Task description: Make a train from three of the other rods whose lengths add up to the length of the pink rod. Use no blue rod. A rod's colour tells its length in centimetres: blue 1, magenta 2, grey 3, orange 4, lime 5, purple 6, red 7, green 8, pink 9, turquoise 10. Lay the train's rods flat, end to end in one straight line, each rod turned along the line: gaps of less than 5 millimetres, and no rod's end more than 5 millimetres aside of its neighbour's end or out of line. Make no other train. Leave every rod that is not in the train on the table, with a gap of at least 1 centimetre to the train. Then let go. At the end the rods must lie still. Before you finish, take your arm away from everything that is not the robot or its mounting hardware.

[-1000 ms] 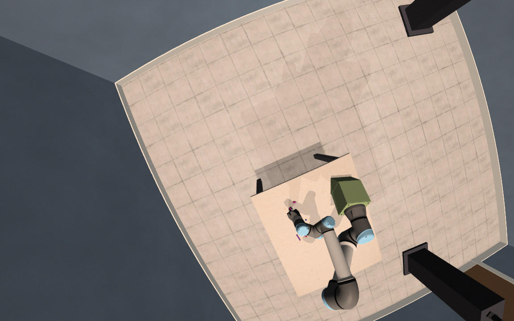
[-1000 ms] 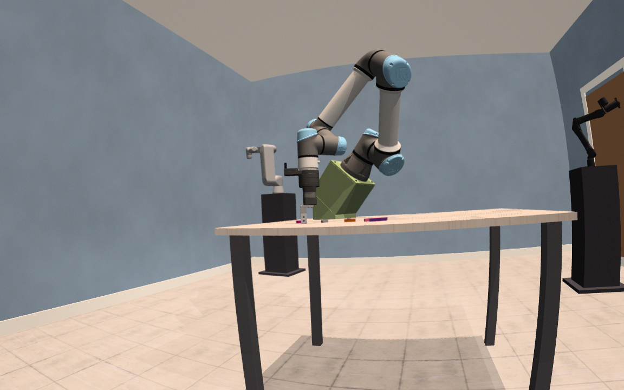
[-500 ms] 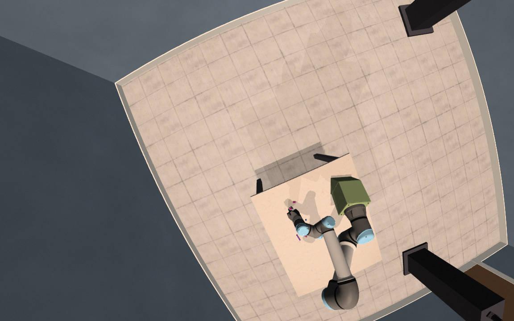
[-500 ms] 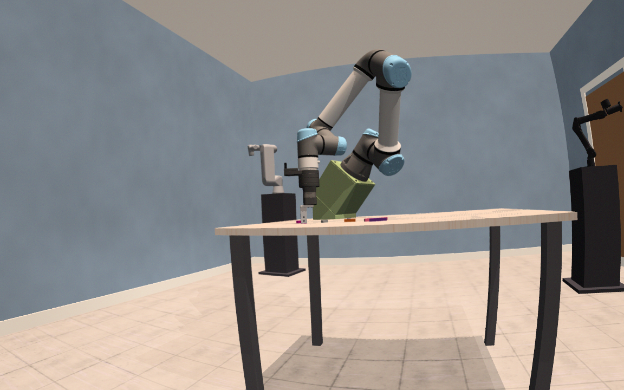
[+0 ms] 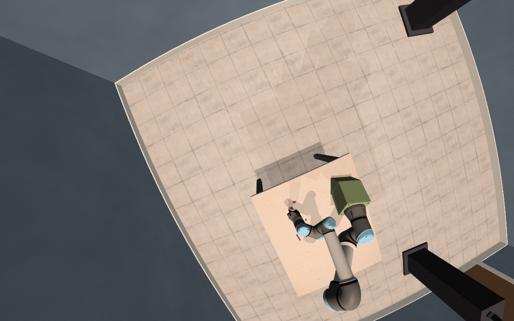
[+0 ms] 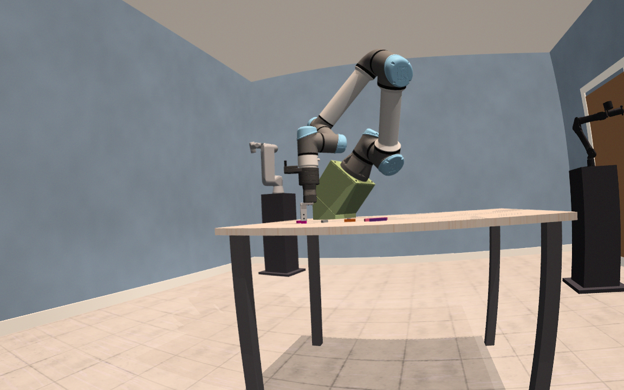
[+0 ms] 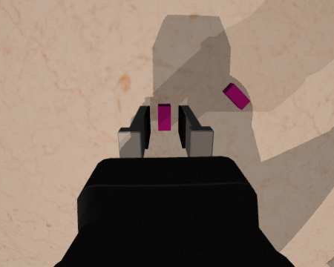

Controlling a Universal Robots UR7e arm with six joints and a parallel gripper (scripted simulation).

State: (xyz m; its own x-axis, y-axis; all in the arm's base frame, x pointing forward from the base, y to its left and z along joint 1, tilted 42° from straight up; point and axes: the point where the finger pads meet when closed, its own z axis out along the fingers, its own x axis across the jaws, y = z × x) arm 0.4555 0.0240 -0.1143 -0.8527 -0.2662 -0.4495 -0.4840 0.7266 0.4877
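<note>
My hand is 30 mm past the grey rod, 70 mm to the right of it and 20 mm above it. Round my hand: orange rod (40 mm behind, 160 mm to the left, 20 mm below); then small blue rod (100 mm behind, 140 mm to the left, 20 mm below); then pink rod (40 mm behind, 260 mm to the left, 20 mm below).
</note>
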